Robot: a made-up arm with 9 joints. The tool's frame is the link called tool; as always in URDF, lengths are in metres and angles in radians. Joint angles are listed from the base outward. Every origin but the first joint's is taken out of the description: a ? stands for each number. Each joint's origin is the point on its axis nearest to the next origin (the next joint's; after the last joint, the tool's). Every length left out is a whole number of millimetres.
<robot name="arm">
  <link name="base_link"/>
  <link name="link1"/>
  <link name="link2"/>
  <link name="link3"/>
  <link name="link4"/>
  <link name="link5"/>
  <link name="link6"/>
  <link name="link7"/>
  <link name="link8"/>
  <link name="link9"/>
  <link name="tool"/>
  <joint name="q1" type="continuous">
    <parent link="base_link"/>
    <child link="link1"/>
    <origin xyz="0.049 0.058 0.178" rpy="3.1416 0 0"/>
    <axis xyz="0 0 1"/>
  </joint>
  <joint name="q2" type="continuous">
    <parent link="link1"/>
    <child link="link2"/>
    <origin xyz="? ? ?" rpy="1.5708 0 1.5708"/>
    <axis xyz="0 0 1"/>
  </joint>
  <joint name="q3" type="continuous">
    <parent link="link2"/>
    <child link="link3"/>
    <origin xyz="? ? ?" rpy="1.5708 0 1.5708"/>
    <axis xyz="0 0 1"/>
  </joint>
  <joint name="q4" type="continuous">
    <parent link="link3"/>
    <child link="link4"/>
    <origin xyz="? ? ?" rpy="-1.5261 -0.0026 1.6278"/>
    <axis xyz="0 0 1"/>
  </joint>
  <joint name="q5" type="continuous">
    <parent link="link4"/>
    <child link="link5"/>
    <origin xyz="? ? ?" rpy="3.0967 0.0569 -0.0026"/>
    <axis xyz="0 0 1"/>
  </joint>
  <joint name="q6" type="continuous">
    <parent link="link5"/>
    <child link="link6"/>
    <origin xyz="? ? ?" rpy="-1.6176 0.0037 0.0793"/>
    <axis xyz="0 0 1"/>
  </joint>
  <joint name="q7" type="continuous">
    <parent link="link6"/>
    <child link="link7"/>
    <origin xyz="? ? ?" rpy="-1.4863 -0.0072 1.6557"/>
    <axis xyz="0 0 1"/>
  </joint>
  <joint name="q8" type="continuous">
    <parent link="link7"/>
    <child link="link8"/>
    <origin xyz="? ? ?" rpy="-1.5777 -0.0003 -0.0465"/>
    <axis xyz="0 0 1"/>
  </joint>
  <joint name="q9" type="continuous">
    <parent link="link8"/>
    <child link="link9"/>
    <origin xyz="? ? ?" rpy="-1.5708 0 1.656"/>
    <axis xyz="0 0 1"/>
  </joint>
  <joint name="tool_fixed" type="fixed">
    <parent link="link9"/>
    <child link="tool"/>
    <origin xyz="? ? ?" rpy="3.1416 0 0"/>
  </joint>
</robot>
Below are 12 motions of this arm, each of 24 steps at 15 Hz.
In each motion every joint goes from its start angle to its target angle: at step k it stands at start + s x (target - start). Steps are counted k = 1, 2, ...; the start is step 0. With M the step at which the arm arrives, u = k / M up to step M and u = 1 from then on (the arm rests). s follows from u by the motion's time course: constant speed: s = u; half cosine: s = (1 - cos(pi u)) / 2; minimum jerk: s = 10 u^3 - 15 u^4 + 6 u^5.
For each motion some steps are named. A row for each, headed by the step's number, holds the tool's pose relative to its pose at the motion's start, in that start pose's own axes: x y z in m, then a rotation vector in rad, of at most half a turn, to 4 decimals.
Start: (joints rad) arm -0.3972 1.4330 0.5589 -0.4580 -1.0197 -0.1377 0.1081 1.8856 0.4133
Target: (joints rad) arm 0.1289 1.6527 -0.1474 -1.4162 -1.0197 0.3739 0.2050 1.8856 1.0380
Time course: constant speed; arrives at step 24
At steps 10, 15, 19, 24:
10: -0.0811 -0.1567 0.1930 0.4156 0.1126 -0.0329
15: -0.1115 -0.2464 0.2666 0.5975 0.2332 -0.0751
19: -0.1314 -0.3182 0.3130 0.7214 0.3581 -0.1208
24: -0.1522 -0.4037 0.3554 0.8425 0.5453 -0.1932

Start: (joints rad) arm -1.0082 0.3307 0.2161 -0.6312 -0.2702 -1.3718 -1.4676 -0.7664 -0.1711
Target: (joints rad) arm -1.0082 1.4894 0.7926 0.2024 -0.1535 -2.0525 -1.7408 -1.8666 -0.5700
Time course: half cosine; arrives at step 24
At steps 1, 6, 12, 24:
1: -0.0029 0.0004 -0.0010 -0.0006 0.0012 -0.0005
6: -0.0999 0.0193 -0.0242 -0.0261 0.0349 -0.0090
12: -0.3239 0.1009 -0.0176 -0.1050 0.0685 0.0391
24: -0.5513 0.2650 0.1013 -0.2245 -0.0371 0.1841

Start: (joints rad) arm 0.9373 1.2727 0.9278 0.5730 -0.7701 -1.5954 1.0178 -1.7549 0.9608
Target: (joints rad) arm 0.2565 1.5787 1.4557 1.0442 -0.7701 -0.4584 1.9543 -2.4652 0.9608
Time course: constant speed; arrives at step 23
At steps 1, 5, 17, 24:
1: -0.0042 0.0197 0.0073 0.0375 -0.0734 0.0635
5: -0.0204 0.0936 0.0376 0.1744 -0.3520 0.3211
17: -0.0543 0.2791 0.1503 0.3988 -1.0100 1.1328
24: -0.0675 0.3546 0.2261 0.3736 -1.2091 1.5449

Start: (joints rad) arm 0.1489 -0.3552 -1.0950 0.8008 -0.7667 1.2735 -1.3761 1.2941 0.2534
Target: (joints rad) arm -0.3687 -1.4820 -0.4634 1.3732 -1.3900 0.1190 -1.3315 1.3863 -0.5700
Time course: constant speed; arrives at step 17
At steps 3, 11, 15, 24:
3: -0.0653 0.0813 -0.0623 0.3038 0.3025 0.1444
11: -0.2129 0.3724 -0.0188 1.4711 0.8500 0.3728
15: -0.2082 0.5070 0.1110 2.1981 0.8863 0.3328
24: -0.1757 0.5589 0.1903 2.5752 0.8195 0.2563

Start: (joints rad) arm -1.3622 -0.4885 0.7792 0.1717 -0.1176 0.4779 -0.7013 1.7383 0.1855
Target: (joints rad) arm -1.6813 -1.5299 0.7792 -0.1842 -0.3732 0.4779 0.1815 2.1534 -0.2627
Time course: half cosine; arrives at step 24
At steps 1, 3, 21, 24:
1: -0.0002 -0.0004 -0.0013 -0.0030 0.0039 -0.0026
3: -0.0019 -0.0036 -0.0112 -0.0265 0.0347 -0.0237
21: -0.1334 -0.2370 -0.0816 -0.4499 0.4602 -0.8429
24: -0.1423 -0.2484 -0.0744 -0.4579 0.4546 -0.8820

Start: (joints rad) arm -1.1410 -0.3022 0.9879 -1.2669 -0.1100 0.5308 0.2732 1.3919 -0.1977
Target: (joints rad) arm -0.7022 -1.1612 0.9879 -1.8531 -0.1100 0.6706 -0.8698 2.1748 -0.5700
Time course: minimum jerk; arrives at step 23
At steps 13, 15, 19, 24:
13: 0.2130 -0.1435 0.2499 -0.2017 0.0630 0.6289
15: 0.2391 -0.1723 0.3151 -0.3214 0.1229 0.7473
19: 0.2607 -0.2044 0.3981 -0.5052 0.2373 0.8649
24: 0.2636 -0.2102 0.4147 -0.5462 0.2664 0.8831

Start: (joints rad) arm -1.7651 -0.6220 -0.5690 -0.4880 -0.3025 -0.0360 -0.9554 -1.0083 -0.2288
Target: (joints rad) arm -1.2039 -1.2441 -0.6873 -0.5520 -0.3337 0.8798 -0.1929 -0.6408 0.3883
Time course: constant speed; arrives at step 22
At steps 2, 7, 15, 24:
2: 0.0206 -0.0474 -0.0060 -0.0765 -0.0311 0.0331
7: 0.0654 -0.1673 -0.0013 -0.2978 -0.0995 0.1117
15: 0.1135 -0.3489 0.0629 -0.7119 -0.2014 0.2278
24: 0.1317 -0.4793 0.1677 -1.0894 -0.3098 0.3396

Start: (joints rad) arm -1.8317 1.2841 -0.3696 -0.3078 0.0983 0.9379 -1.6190 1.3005 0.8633
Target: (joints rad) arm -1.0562 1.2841 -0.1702 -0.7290 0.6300 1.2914 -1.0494 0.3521 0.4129
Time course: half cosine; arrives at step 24
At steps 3, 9, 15, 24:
3: 0.0096 -0.0072 0.0400 0.0218 -0.0871 -0.0257
9: 0.0229 -0.0487 0.3204 0.1564 -0.7387 -0.1719
15: -0.0839 -0.0773 0.6611 0.2568 -1.7050 -0.3548
24: -0.2282 -0.0819 0.8736 0.2410 -2.4477 -0.6162

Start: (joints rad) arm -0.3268 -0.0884 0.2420 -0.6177 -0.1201 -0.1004 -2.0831 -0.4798 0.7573
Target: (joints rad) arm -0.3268 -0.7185 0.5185 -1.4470 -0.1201 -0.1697 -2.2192 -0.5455 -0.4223
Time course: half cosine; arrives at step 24
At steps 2, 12, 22, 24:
2: 0.0036 0.0076 0.0013 0.0062 -0.0045 0.0326
12: 0.0565 0.2236 0.0155 0.1843 -0.1049 0.9477
22: 0.0363 0.4095 -0.0187 0.4302 -0.1899 1.7942
24: 0.0347 0.4152 -0.0208 0.4412 -0.1937 1.8218

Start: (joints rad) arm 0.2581 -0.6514 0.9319 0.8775 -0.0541 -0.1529 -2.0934 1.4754 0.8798
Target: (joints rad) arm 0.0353 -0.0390 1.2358 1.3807 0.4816 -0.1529 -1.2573 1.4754 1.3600
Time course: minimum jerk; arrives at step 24
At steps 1, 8, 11, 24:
1: 0.0000 0.0001 0.0004 -0.0003 -0.0005 -0.0009
8: -0.0169 0.0258 0.1084 -0.0756 -0.1549 -0.2823
11: -0.0506 0.0622 0.2117 -0.1011 -0.3337 -0.5593
24: -0.2155 0.2030 0.4231 0.1253 -0.8493 -1.2319

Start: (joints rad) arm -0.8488 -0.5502 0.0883 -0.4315 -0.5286 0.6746 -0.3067 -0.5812 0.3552
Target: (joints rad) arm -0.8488 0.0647 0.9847 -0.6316 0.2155 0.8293 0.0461 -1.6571 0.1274
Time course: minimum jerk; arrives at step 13
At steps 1, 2, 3, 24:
1: 0.0008 0.0011 -0.0022 -0.0002 -0.0105 -0.0004
2: 0.0062 0.0078 -0.0156 -0.0021 -0.0738 -0.0026
3: 0.0203 0.0231 -0.0457 -0.0102 -0.2176 -0.0086
24: 0.5406 0.1042 -0.2736 -1.1961 -2.0731 -0.1459

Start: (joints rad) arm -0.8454 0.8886 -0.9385 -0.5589 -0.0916 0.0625 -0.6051 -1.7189 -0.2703
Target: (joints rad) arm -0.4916 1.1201 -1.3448 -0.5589 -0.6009 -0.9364 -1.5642 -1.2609 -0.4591
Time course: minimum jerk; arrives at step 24
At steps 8, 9, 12, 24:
8: 0.0868 0.0425 0.0431 0.0185 0.3760 -0.2298
9: 0.1155 0.0528 0.0540 0.0244 0.4911 -0.2983
12: 0.2153 0.0784 0.0826 0.0400 0.8782 -0.5205
24: 0.4177 0.0915 0.1166 -0.0103 1.6582 -0.9137

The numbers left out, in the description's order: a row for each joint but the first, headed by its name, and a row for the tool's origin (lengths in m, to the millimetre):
q2: 0.343 -0.265 0
q3: -0.004 0.225 0
q4: 0.317 0.078 0
q5: -0.055 -0.046 0
q6: 0.122 -0.284 0
q7: -0.033 -0.016 0
q8: -0.019 -0.022 0
q9: 0.065 -0.036 0
tool: 0.04 -0.039 0

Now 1 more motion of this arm.
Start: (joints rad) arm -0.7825 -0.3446 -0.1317 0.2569 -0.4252 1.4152 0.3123 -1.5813 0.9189
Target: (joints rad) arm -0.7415 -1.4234 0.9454 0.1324 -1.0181 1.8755 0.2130 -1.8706 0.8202
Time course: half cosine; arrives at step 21
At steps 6, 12, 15, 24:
6: 0.0975 -0.1118 0.0501 0.3476 0.0393 -0.0456
12: 0.3440 -0.3362 0.0313 1.0151 0.1834 -0.4403
15: 0.4481 -0.4189 -0.0331 1.2259 0.2625 -0.7589
24: 0.5269 -0.4800 -0.1159 1.3313 0.3337 -1.1200

